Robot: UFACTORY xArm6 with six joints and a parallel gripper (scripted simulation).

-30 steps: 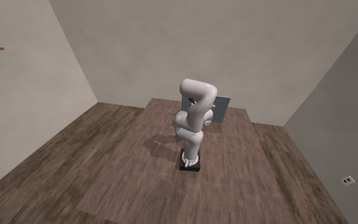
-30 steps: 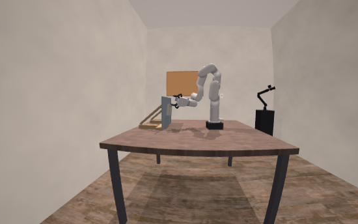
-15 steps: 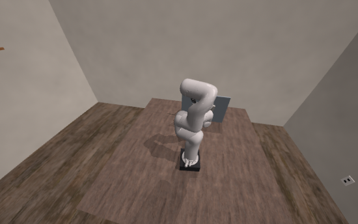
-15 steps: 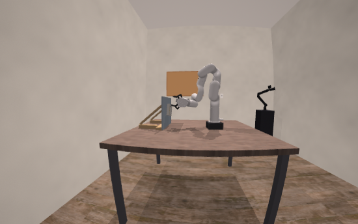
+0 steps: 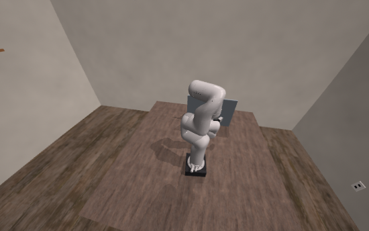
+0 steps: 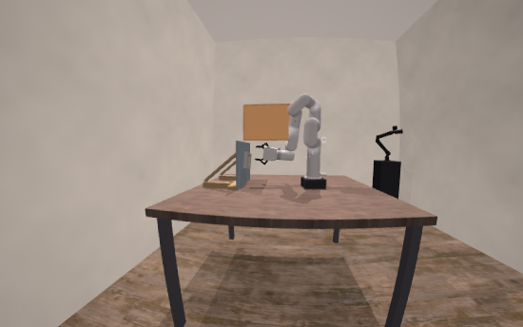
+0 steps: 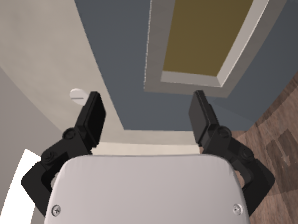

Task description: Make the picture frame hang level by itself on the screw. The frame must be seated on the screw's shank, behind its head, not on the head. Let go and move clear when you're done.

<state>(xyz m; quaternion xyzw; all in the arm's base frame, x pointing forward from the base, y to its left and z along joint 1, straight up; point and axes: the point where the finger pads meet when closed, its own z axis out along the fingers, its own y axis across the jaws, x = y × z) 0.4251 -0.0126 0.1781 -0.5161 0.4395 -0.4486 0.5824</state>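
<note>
Now: hand 90 mm short of the picture frame, 30 mm to the left of it and 60 mm above it. Also, from my hand: grey-blue wall panel 100 mm ahead, 10 mm to the right, 80 mm below.
</note>
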